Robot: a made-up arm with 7 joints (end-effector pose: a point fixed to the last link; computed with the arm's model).
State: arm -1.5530 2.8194 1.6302 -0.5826 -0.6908 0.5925 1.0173
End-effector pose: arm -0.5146 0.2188 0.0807 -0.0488 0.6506 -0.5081 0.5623
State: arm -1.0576 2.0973 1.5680 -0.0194 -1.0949 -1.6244 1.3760
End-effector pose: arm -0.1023 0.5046 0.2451 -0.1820 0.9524 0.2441 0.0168
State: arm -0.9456 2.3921 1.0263 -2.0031 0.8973 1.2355 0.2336
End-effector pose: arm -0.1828 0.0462 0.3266 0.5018 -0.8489 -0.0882 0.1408
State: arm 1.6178 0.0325 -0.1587 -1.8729 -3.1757 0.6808 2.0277
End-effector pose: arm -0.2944 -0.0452 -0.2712 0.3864 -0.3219 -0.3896 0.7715
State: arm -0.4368 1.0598 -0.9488 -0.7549 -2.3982 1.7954 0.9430
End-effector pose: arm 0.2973 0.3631 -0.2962 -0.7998 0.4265 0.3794 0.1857
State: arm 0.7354 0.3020 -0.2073 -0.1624 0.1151 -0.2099 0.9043
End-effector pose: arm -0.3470 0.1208 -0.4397 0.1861 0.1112 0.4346 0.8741
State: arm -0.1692 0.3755 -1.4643 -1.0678 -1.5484 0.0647 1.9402
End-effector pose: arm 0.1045 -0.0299 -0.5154 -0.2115 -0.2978 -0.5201 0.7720
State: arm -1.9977 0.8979 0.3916 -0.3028 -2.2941 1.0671 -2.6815
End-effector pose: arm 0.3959 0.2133 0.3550 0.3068 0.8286 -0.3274 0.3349
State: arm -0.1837 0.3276 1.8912 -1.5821 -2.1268 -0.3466 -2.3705
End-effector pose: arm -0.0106 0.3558 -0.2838 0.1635 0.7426 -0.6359 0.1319
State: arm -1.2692 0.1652 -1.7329 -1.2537 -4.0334 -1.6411 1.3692
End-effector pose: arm 0.3643 -0.2417 -0.2515 -0.8475 -0.2585 0.4031 0.2289
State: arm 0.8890 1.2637 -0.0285 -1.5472 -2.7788 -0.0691 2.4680
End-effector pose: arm -0.0234 0.4004 -0.2273 0.3145 -0.1278 -0.5767 0.7431
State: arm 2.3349 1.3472 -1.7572 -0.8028 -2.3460 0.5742 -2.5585
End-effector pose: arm -0.2876 0.2129 0.4195 -0.0929 0.8263 0.1802 0.5255
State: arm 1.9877 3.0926 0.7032 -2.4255 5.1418 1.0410 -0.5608
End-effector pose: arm 0.1550 0.0416 -0.2381 -0.3073 0.4617 0.7908 0.2588
